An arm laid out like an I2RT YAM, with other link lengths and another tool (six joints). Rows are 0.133 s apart.
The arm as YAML. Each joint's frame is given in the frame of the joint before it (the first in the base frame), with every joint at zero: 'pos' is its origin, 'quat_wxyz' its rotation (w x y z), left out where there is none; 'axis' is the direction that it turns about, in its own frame. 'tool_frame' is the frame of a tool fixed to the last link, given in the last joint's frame.
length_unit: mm
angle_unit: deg
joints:
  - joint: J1
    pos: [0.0, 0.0, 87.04]
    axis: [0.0, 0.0, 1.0]
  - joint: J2
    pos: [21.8, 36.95, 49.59]
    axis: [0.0, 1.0, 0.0]
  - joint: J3
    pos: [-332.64, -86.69, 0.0]
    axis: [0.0, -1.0, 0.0]
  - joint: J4
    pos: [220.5, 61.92, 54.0]
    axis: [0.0, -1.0, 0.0]
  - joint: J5
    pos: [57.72, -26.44, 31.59]
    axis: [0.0, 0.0, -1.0]
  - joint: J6
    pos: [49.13, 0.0, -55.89]
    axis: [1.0, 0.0, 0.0]
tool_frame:
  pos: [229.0, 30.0, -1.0]
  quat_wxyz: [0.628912, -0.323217, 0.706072, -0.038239]
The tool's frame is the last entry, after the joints.
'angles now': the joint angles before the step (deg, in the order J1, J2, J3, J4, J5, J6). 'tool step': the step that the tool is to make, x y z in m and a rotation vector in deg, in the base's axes. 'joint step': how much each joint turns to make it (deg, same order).
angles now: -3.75 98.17 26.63 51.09 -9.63 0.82
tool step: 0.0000 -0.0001 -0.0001 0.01 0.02 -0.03
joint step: 0.00 0.00 0.00 -0.02 0.03 0.02
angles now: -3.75 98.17 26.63 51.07 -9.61 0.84
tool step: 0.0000 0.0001 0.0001 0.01 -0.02 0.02
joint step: 0.00 0.00 -0.01 0.03 -0.02 0.00
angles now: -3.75 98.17 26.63 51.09 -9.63 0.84
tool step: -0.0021 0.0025 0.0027 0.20 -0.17 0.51
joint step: -0.06 -0.64 -0.12 -0.36 -0.60 0.00
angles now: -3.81 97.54 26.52 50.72 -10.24 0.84
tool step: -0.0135 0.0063 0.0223 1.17 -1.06 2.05
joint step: -1.43 -5.30 0.26 -4.59 -3.70 0.00
